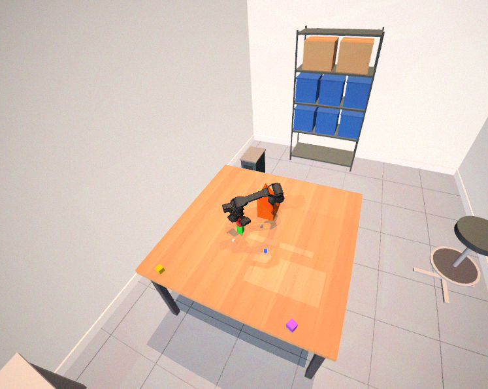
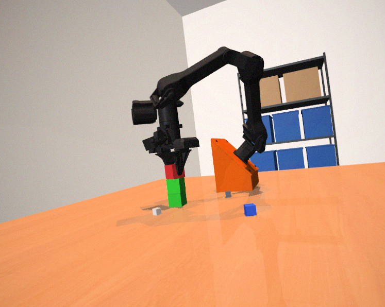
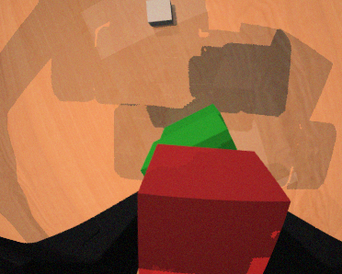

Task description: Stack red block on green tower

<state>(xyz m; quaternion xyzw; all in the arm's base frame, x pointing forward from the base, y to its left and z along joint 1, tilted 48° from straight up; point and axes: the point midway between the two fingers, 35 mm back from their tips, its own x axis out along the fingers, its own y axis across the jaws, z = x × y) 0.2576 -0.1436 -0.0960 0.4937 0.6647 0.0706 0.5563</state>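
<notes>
Now: gripper tip 1 cm below the red block. Round my gripper tip: dark grey cube (13 cm to the left, 8 cm below, 8 cm behind); white cube (9 cm ahead, 8 cm below, 3 cm to the right); blue cube (21 cm to the left, 13 cm ahead, 8 cm below).
</notes>
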